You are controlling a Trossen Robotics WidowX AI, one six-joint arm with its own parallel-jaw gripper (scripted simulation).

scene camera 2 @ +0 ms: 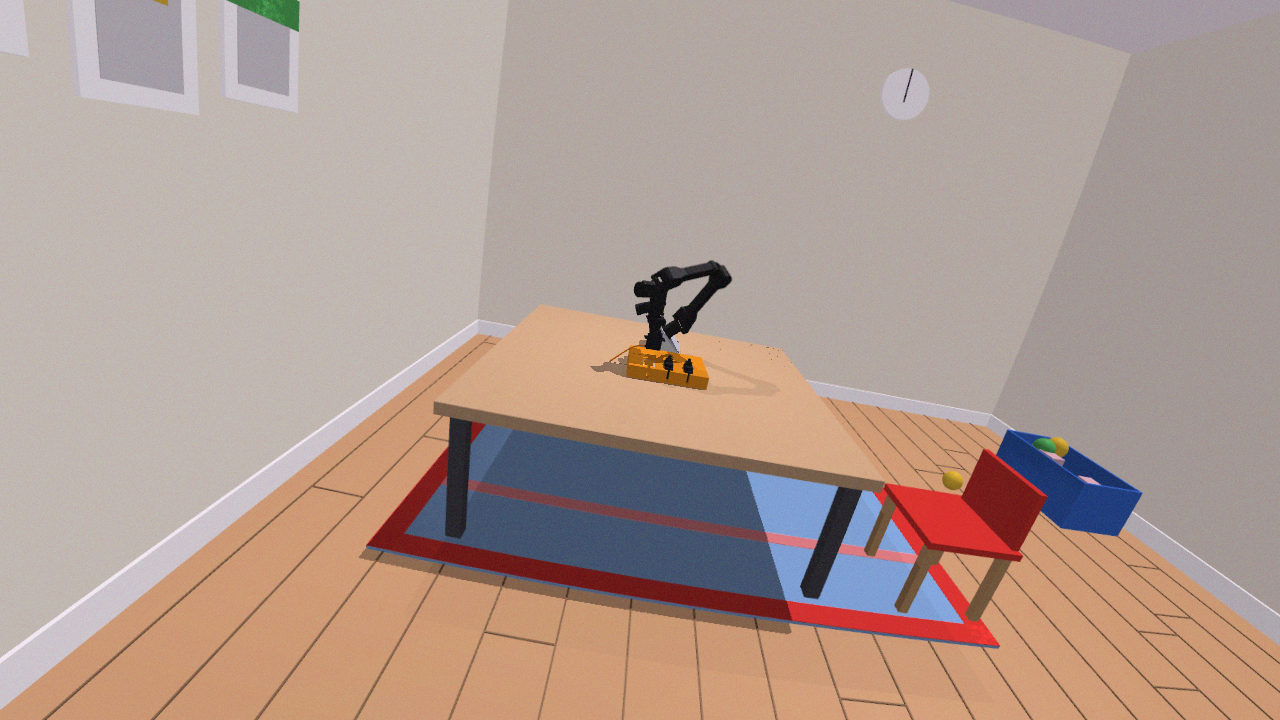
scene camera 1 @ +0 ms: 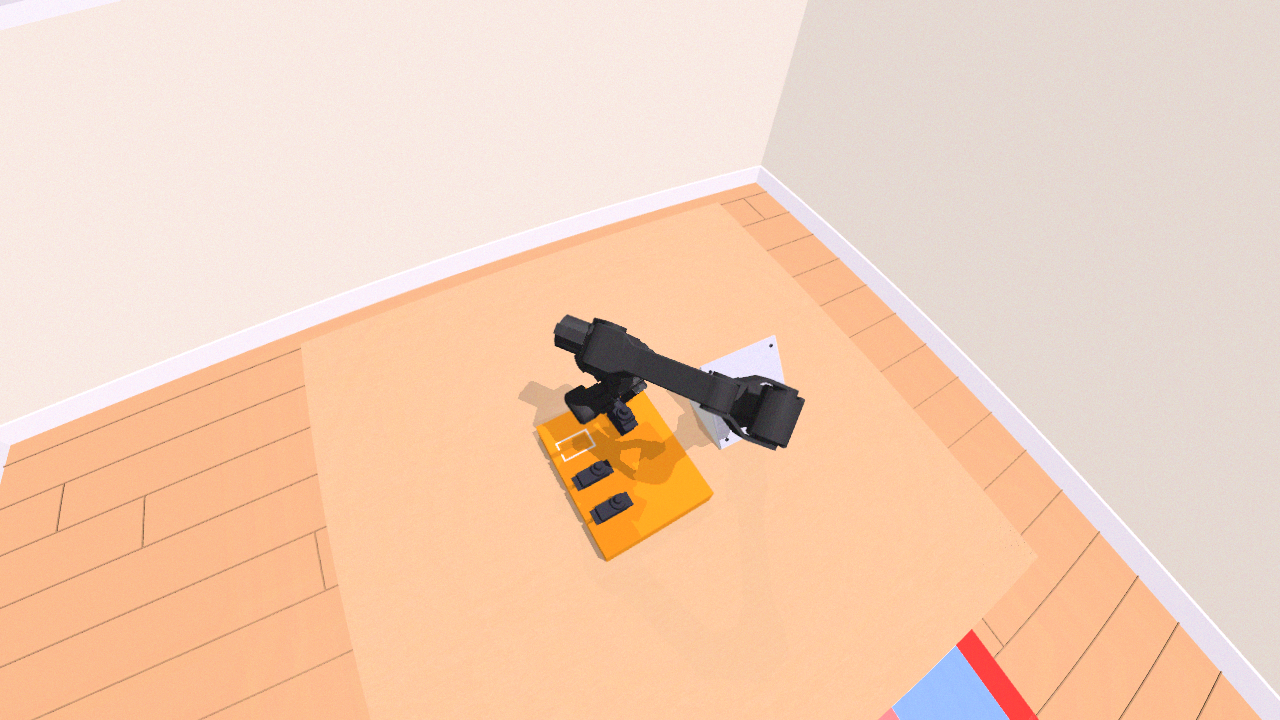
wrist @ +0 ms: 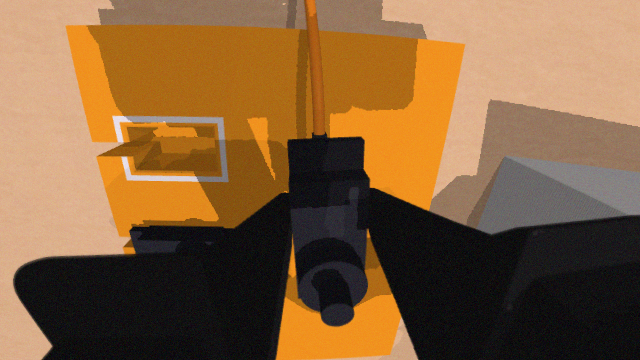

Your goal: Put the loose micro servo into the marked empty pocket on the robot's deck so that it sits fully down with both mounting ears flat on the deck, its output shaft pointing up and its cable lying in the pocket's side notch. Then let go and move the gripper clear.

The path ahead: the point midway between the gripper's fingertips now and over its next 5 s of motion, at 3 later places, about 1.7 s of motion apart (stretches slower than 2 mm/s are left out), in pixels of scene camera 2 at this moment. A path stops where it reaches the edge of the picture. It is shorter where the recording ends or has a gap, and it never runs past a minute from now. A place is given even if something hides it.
My gripper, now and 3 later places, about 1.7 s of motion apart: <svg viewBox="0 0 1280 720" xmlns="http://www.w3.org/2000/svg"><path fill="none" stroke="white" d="M651 336L652 345L650 356L651 356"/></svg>
